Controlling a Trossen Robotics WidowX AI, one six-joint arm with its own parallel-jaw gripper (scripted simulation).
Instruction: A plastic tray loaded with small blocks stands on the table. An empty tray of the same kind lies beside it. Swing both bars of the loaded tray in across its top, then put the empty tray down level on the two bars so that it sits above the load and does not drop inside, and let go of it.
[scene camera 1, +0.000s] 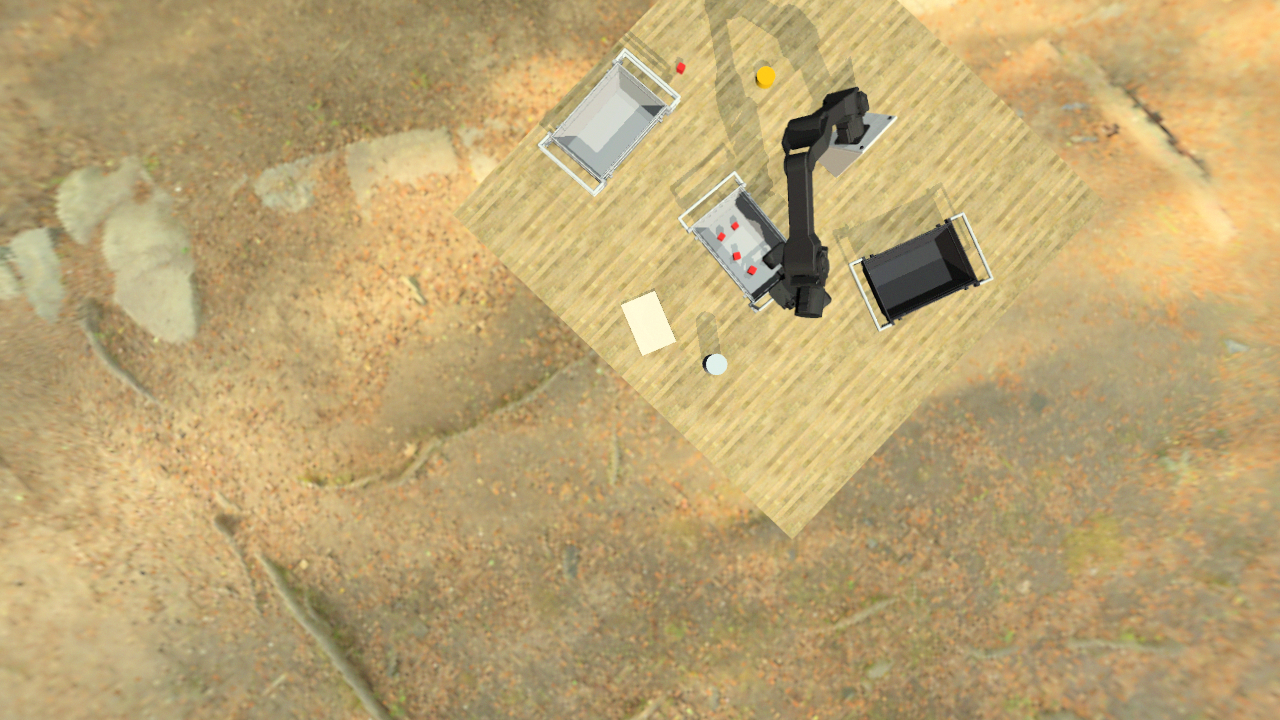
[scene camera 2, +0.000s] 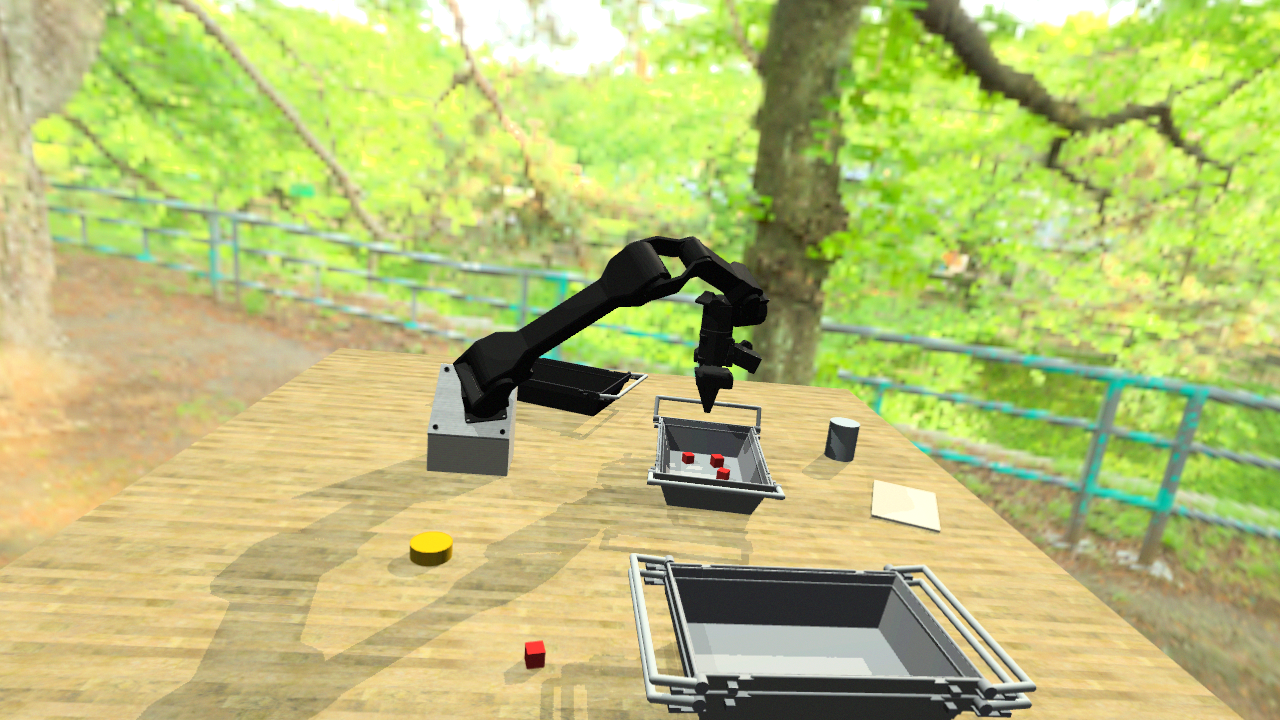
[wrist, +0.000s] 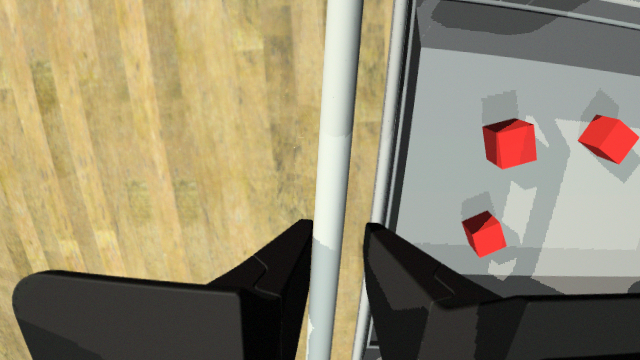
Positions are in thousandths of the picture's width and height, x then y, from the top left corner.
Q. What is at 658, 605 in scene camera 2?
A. A grey cylinder.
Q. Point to a dark tray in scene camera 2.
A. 458, 542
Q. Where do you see a red block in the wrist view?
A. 796, 399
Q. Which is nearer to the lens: the cream card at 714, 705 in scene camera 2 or the yellow disc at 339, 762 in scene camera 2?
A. The yellow disc.
